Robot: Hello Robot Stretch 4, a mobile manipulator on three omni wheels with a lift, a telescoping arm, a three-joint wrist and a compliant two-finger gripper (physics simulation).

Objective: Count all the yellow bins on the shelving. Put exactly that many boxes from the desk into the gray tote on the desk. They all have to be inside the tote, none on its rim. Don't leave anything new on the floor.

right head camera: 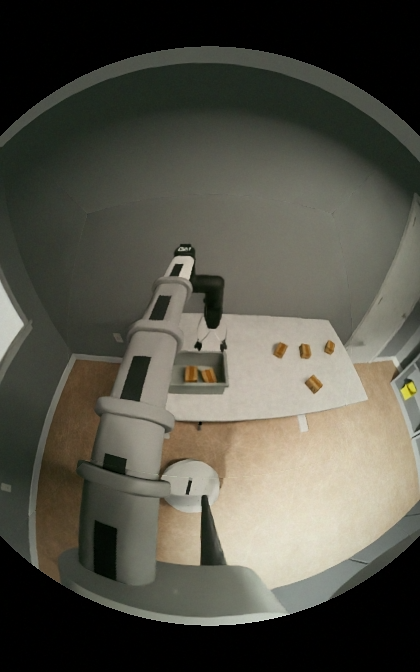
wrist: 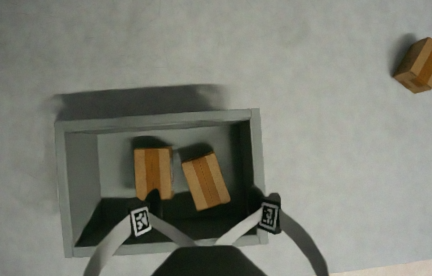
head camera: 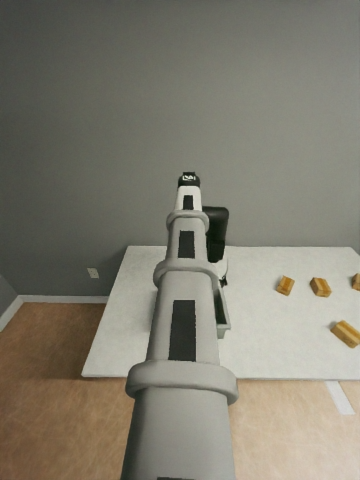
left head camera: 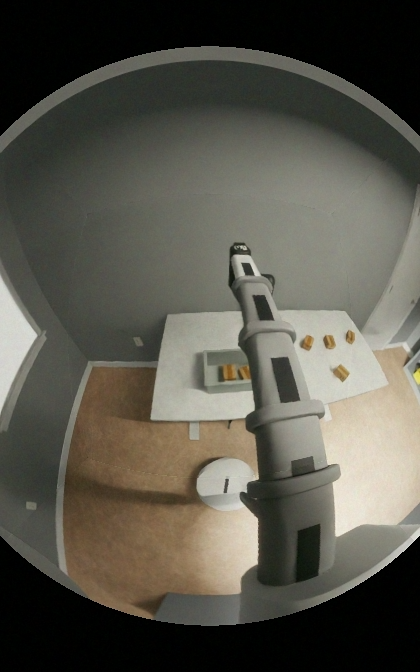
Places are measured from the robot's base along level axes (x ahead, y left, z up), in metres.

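Where they show: hand, its tool point: [right head camera: 210, 346] [wrist: 205, 207]; robot's base, origin of its link: [right head camera: 190, 484] [left head camera: 225, 482].
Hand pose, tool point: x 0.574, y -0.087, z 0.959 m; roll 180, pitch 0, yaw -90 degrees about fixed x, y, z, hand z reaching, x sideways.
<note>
Things, the pixels of their centre, and the offset from my tool point. Level surfaces: height alone.
- gray tote, middle of its body: [wrist: 166, 178] [head camera: 191, 312] [right head camera: 195, 373] [left head camera: 234, 371] dz -0.206, dx -0.002, dy +0.063 m
- white desk, height of its surface: dz -0.266 m
- front box, middle of its body: [head camera: 347, 333] [right head camera: 313, 383] [left head camera: 341, 372] dz -0.241, dx -0.045, dy -0.599 m
The gray tote [head camera: 223, 331] [left head camera: 227, 388] [right head camera: 200, 388] [wrist: 155, 119] stands on the white desk [head camera: 115, 340] [left head camera: 175, 395] [right head camera: 250, 400] [wrist: 325, 165]. Two brown boxes lie inside it, a left one [left head camera: 229, 372] [right head camera: 191, 374] [wrist: 153, 172] and a tilted right one [left head camera: 244, 373] [right head camera: 208, 375] [wrist: 206, 181]. My gripper [right head camera: 211, 346] [wrist: 206, 202] is open and empty above the tote. On the desk to the right lie a front box [head camera: 346, 334] [left head camera: 341, 373] [right head camera: 314, 384] and a back row of three: left [head camera: 285, 285] [left head camera: 307, 342] [right head camera: 280, 350] [wrist: 417, 65], middle [head camera: 320, 287] [left head camera: 329, 342] [right head camera: 305, 351] and right [head camera: 355, 281] [left head camera: 350, 337] [right head camera: 330, 347].
Part of the shelving [right head camera: 403, 407] with a yellow bin [left head camera: 418, 376] [right head camera: 408, 390] shows at the far right. The rest of the shelving is out of view. A wall [head camera: 180, 110] stands behind the desk. A round white base [left head camera: 226, 484] [right head camera: 191, 485] is on the floor before the desk.
</note>
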